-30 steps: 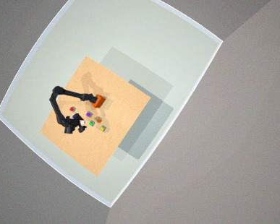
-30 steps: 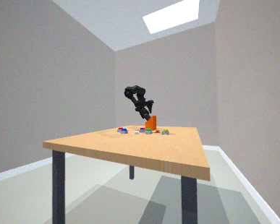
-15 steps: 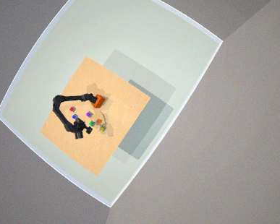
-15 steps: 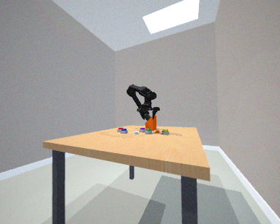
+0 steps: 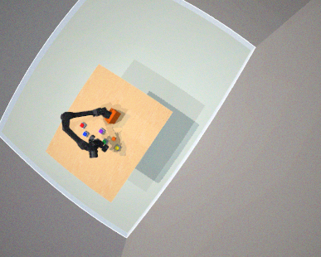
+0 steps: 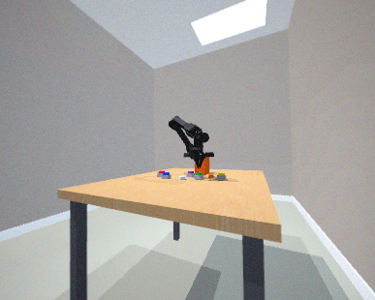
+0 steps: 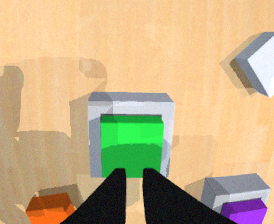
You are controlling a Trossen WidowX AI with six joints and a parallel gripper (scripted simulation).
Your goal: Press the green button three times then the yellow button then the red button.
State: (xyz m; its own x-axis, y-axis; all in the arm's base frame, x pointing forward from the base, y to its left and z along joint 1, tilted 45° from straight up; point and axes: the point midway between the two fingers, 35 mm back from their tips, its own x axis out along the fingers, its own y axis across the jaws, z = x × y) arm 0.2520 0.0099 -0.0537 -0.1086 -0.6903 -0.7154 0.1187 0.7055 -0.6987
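Right now the green button is 3 cm below my gripper tip. From my gripper tip the other things lie so: purple button 8 cm behind, 8 cm to the right, 3 cm below; small orange block 7 cm behind, 7 cm to the left, 6 cm below; white block 4 cm ahead, 10 cm to the right, 6 cm below.
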